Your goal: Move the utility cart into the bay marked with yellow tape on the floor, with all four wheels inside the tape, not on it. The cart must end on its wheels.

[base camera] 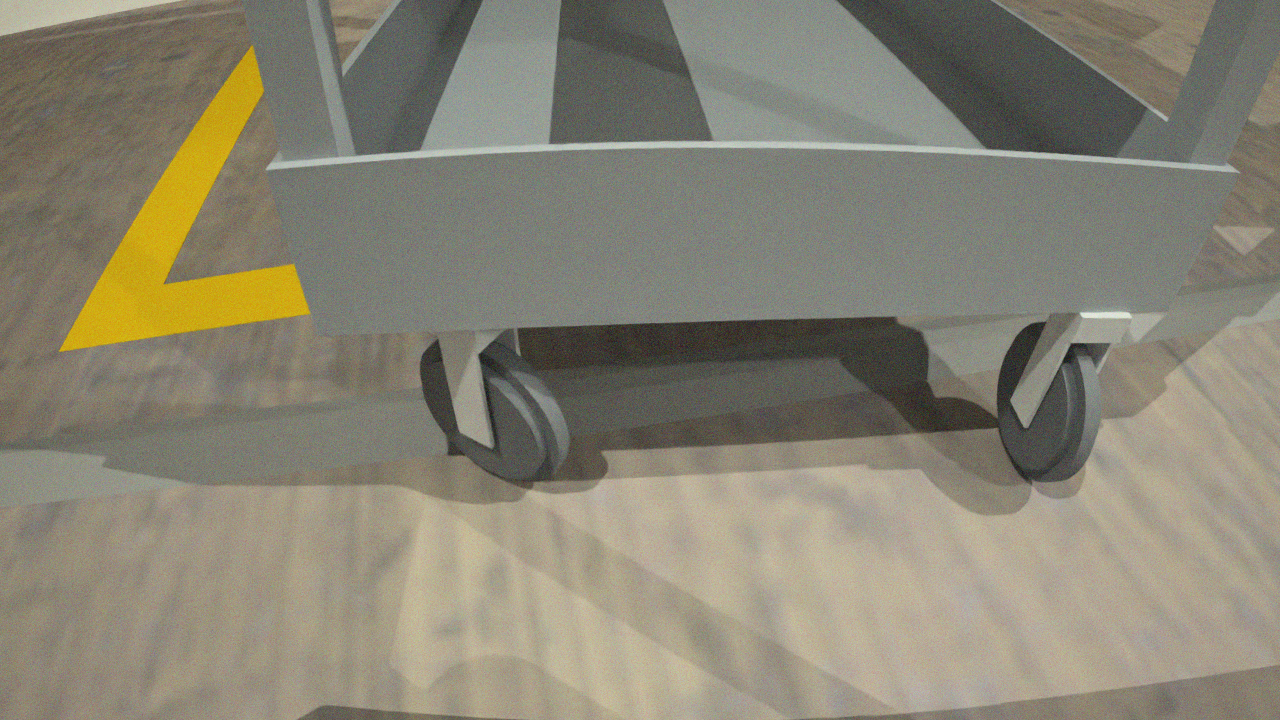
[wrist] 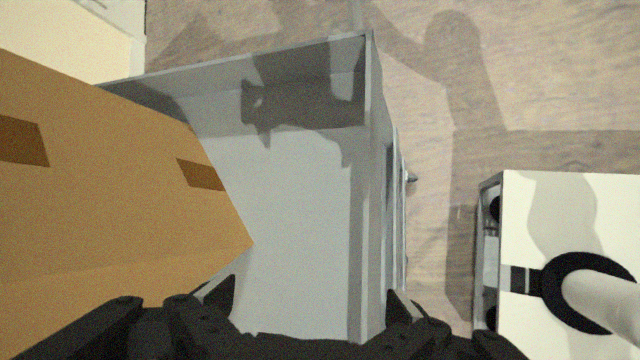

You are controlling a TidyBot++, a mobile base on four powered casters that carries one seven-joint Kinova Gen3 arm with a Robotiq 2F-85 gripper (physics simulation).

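Frame: origin at the arm's base, x up, y back, z right, level; metres.
Seen in the pictures: gripper, fingertip midpoint: (wrist: pixel 309 298); arm's base, origin of the base link: (wrist: pixel 589 292).
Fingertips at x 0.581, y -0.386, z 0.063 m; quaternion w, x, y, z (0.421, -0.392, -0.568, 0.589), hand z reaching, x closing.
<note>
Offsets run from my fingertips to a thing's top centre. "pt": to the spot under its first point. Level surfaces: height alone.
The grey utility cart (base camera: pixel 751 237) (wrist: pixel 290 200) stands upright. In the base view its near left wheel {dx -0.886, dy +0.004, dz -0.143 m} (base camera: pixel 528 420) and near right wheel {dx -0.886, dy -0.011, dz +0.190 m} (base camera: pixel 1049 402) rest on the floor, on the camera's side of the yellow tape's front line; the far wheels are hidden. A corner of the yellow tape (base camera: pixel 177 205) shows left of the cart, and the cart hides the rest. No tape shows in the wrist view. My gripper (wrist: pixel 309 298) is open over the cart's top tray, whose near rim passes between the fingertips in the picture. Whether it touches the cart cannot be told.
A brown cardboard box {pt dx -0.013, dy -0.201, dz +0.038 m} (wrist: pixel 110 200) sits in the top tray, at the left of the wrist view, close to the left finger. The robot's white base (wrist: pixel 555 215) is at the right, with a strip of wooden floor {dx -0.977 m} (wrist: pixel 427 210) between it and the cart. A pale wall shows at upper left.
</note>
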